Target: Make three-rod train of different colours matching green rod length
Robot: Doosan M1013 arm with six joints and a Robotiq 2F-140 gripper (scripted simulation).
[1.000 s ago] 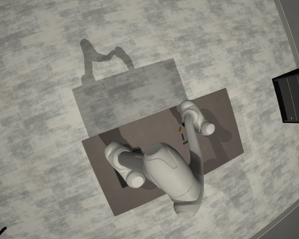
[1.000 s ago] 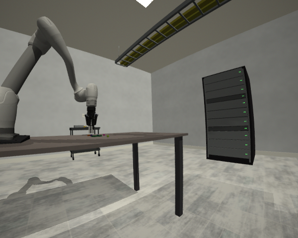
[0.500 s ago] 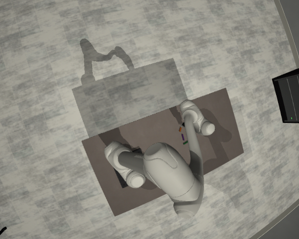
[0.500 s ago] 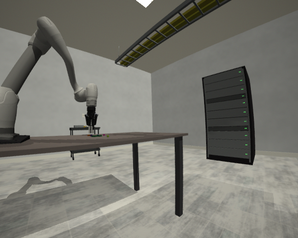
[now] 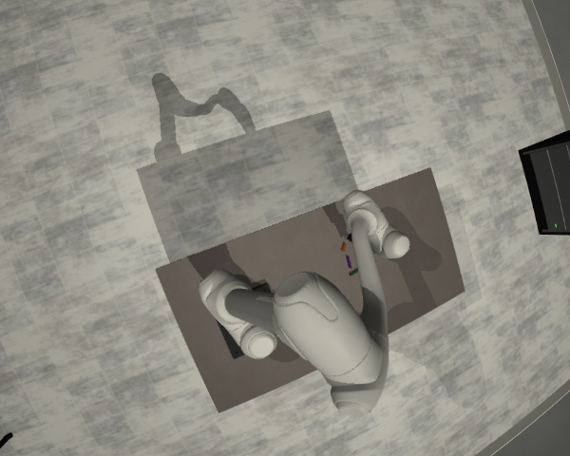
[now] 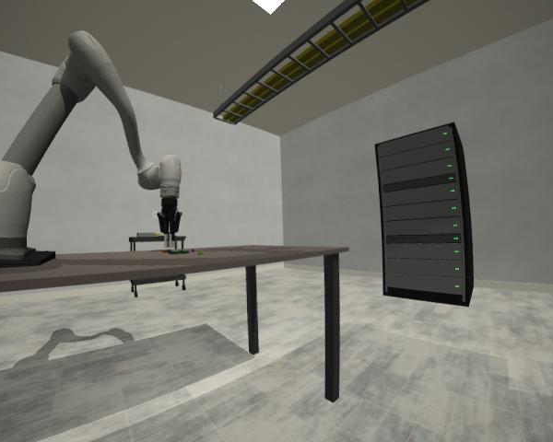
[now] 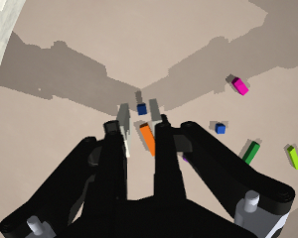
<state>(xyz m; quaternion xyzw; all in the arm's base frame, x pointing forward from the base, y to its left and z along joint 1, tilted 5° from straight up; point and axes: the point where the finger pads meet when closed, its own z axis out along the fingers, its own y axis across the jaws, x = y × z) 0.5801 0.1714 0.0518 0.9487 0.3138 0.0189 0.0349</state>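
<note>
Now: the orange rod 50 mm below my hand, 30 mm to the right of it and 30 mm behind it. Also, from my hand: magenta rod (90 mm to the right, 80 mm ahead, 50 mm below); then purple rod (110 mm to the right, 50 mm below, 30 mm behind); then green rod (170 mm to the right, 50 mm below, 10 mm behind).
</note>
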